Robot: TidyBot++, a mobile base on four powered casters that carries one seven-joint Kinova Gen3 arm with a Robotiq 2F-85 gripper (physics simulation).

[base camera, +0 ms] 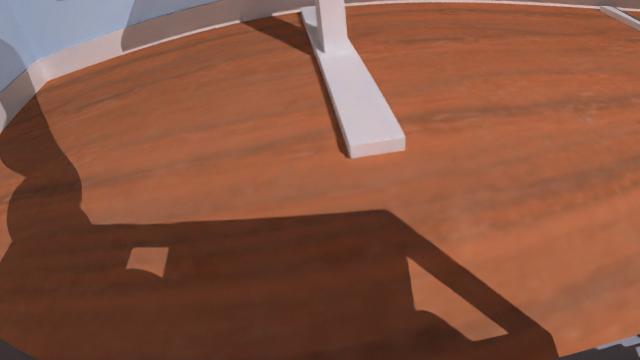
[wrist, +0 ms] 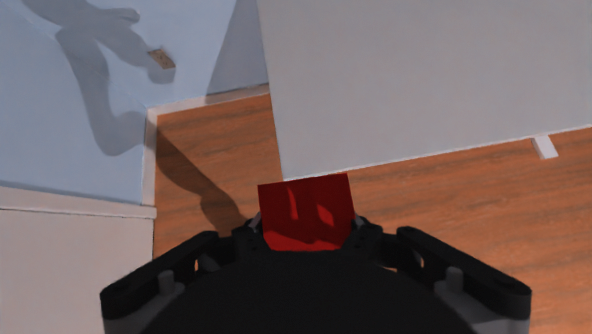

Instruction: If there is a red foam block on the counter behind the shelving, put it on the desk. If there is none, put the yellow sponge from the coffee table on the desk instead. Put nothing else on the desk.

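Places are measured from the arm's base along level axes (x ahead, y left, z up), in metres.
Pixels of known places: gripper, fingertip midpoint: (wrist: 305, 223).
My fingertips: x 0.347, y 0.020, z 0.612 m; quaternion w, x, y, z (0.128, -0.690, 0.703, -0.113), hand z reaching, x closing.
For each thing: its top centre in the pictures, then the offset to it from my fingertips. Level surfaces: height alone.
- red foam block at its top centre: (wrist: 305, 248) 0.015 m back, 0.001 m right, 0.045 m up
- plain light grey top at its surface level: 0.289 m down
- wall outlet at its top centre: (wrist: 154, 50) 0.806 m ahead, 0.686 m left, 0.551 m down
- wooden floor at its surface level: 1.008 m down
A red foam block (wrist: 306, 212) is held between the fingers of my gripper (wrist: 305, 223), which is shut on it, at the lower middle of the wrist view. The desk, with a plain light grey top (wrist: 425, 80), fills the upper right of the wrist view. The block's far edge shows right at the desk's near left corner in that view; how high the block is above the desk top is hard to tell. In the base camera view a white desk leg with a long flat foot (base camera: 362, 100) stands on the floor. The yellow sponge does not show in either view.
Blue walls (wrist: 65, 125) (base camera: 80, 25) with a pale baseboard meet in a corner left of the desk. A wall outlet (wrist: 161, 59) is at the upper left. A pale panel (wrist: 75, 260) is at the lower left. Shadows fall on the wooden floor (wrist: 480, 200) (base camera: 225, 150).
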